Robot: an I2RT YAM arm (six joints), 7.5 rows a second.
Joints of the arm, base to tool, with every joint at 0 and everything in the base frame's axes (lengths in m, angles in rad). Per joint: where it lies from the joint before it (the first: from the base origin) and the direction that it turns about. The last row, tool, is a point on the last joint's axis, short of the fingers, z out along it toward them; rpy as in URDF.
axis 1: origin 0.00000 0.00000 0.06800 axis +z
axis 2: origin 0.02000 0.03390 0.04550 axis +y
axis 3: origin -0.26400 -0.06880 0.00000 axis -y
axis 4: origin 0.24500 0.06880 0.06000 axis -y
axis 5: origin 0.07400 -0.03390 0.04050 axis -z
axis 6: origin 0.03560 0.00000 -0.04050 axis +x
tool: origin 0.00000 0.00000 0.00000 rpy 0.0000 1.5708 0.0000
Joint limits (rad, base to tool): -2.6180..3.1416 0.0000..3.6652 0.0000..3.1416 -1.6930..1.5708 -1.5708..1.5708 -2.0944..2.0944
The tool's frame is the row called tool.
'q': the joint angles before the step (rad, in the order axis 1, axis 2, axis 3, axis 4, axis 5, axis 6). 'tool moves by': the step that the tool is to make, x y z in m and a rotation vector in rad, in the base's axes. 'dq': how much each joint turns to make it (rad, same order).
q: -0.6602, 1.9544, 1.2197, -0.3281, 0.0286, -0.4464
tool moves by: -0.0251, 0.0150, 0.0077, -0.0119, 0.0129, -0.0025
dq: -0.0085, -0.1115, -0.1190, 0.0052, 0.0122, -0.0137
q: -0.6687, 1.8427, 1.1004, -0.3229, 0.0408, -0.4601
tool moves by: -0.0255, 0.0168, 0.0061, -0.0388, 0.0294, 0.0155
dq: -0.0044, -0.1176, -0.1208, 0.0066, 0.0329, -0.0411
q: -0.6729, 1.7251, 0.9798, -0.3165, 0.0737, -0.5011
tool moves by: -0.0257, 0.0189, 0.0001, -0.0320, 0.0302, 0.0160
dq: -0.0005, -0.1148, -0.1280, 0.0127, 0.0302, -0.0359
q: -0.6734, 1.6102, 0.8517, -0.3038, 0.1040, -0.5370
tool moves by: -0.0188, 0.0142, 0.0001, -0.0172, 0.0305, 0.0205
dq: 0.0001, -0.0871, -0.0842, -0.0121, 0.0186, -0.0337
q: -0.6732, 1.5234, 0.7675, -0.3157, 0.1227, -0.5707
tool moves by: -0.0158, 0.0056, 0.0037, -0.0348, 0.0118, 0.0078
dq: -0.0184, -0.0753, -0.0556, -0.0017, 0.0173, -0.0400
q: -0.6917, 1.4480, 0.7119, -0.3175, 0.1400, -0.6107
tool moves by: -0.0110, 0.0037, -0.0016, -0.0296, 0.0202, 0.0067
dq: -0.0136, -0.0430, -0.0454, 0.0114, 0.0208, -0.0358
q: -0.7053, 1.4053, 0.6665, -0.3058, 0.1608, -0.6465
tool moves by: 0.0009, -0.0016, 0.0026, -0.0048, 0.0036, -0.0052
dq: -0.0015, 0.0015, 0.0127, -0.0108, 0.0070, 0.0002
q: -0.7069, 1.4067, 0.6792, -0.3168, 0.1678, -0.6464
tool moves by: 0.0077, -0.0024, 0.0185, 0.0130, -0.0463, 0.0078
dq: 0.0075, -0.0137, 0.0652, -0.0551, -0.0344, 0.0204
